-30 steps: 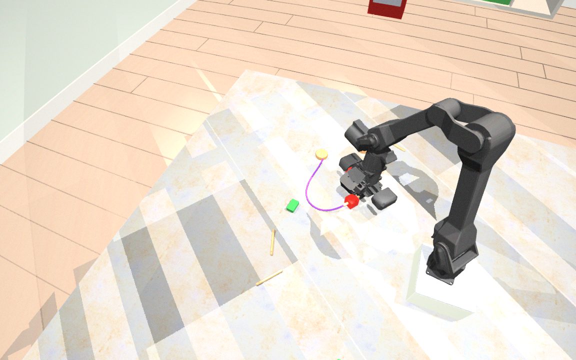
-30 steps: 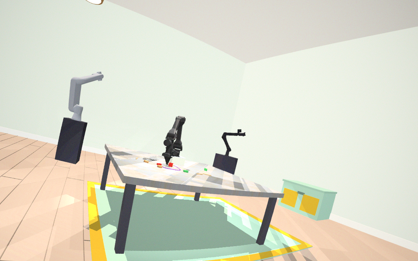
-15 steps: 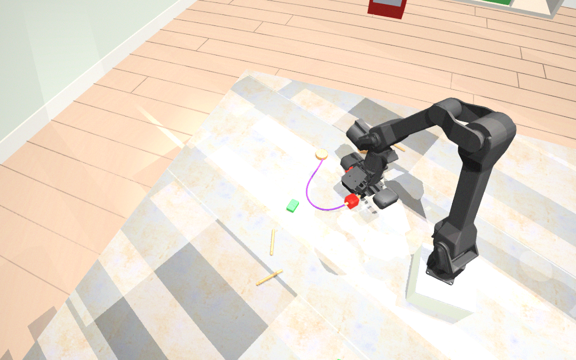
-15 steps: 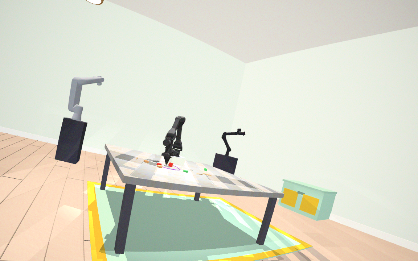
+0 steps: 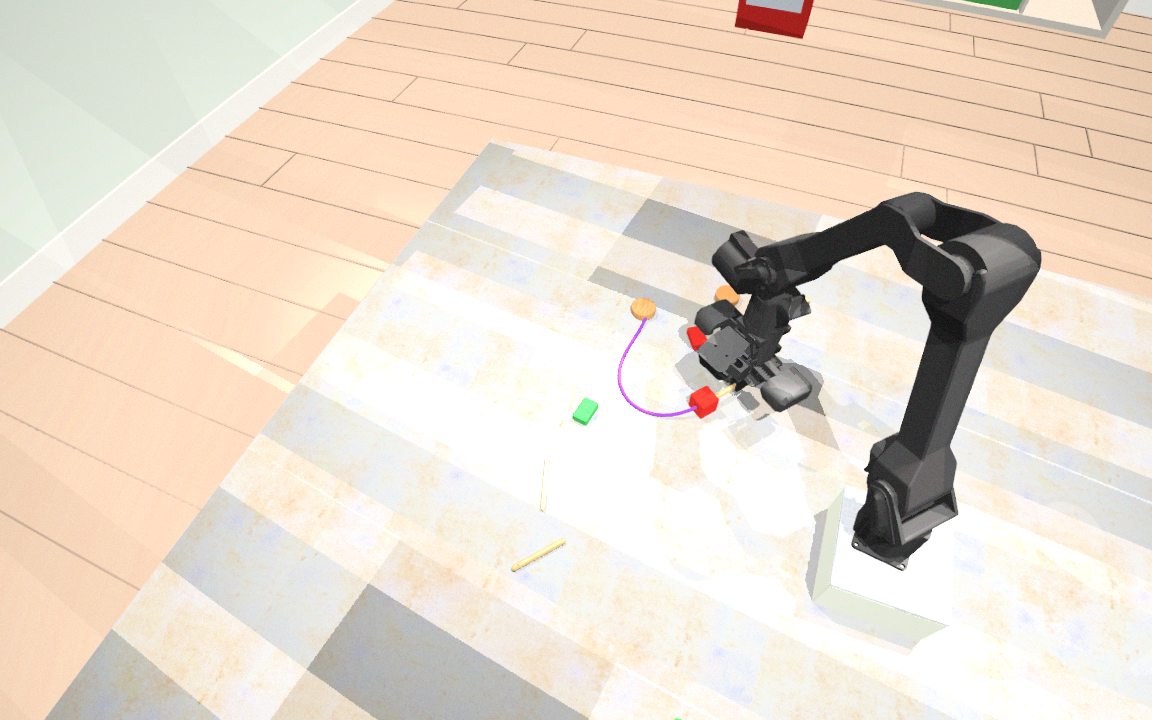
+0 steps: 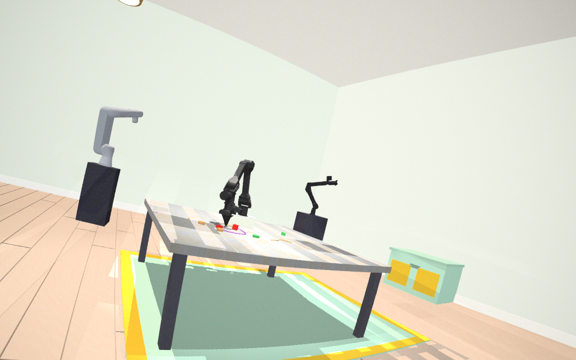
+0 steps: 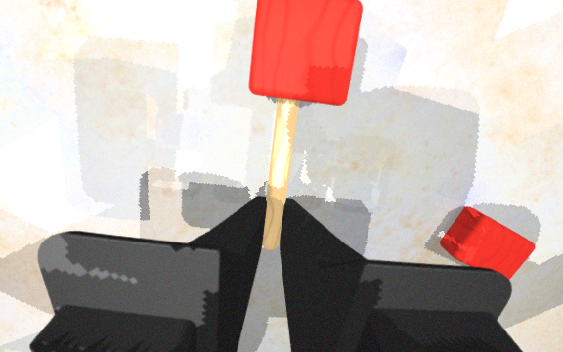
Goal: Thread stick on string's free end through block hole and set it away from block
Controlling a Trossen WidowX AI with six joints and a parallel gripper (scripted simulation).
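Now: the red wooden block 50 mm to the left of my gripper tip, 30 mm ahead of it and 10 mm above it. From my gripper tip the other things lie so: round wooden button (170 mm to the right, 80 mm ahead); then flat red block (90 mm ahead, 60 mm to the right); then thin wooden stick (30 mm to the left, 20 mm ahead, 10 mm above).
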